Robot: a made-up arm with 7 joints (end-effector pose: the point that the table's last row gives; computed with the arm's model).
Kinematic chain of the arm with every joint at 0, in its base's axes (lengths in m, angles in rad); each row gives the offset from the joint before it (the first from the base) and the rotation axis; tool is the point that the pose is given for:
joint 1: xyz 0 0 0.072 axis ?
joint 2: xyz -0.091 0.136 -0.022 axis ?
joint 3: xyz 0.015 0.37 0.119 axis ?
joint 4: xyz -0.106 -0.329 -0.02 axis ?
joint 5: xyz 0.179 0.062 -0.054 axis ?
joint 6: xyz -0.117 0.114 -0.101 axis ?
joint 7: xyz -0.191 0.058 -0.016 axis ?
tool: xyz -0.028 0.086 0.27
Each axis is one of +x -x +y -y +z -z.
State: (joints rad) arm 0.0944 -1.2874 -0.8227 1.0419 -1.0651 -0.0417 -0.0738
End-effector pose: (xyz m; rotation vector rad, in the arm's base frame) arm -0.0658 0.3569 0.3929 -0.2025 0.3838 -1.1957
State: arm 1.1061 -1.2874 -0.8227 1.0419 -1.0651 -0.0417 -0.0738
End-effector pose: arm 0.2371 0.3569 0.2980 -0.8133 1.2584 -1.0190
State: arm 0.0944 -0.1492 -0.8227 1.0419 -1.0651 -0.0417 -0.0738
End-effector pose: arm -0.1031 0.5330 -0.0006 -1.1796 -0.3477 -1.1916
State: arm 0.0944 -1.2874 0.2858 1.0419 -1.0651 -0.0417 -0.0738
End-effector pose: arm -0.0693 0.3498 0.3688 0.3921 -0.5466 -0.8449
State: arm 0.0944 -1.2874 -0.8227 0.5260 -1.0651 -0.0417 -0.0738
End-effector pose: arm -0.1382 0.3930 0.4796 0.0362 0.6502 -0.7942
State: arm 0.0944 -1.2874 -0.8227 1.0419 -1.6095 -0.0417 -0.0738
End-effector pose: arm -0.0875 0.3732 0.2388 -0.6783 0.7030 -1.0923
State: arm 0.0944 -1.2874 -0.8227 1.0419 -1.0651 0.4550 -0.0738
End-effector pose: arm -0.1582 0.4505 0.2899 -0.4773 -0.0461 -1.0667
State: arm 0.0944 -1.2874 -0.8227 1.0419 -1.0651 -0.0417 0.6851
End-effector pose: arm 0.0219 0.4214 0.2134 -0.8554 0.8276 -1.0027
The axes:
joint 1: +y
joint 2: -x
joint 3: +z
joint 4: -y
joint 5: +x
joint 6: -y
joint 7: -x

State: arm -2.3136 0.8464 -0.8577 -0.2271 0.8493 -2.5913 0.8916
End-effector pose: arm -0.0657 0.4882 0.1836 -0.4789 -0.4793 0.4580
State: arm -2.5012 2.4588 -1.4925 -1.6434 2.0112 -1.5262 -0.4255
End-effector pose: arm 0.5030 -0.3493 -0.1348 0.0234 -2.2035 1.6082
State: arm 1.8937 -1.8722 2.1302 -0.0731 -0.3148 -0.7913 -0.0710
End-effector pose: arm 0.2718 -0.1480 0.0873 1.1056 0.4060 0.3900
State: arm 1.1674 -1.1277 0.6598 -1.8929 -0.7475 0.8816 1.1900
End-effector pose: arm -0.1519 -0.2234 0.5376 0.3190 0.0670 1.3907
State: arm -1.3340 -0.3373 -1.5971 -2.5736 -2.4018 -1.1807 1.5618
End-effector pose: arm -0.7762 0.5470 -0.3795 -2.5454 -0.1767 1.3175
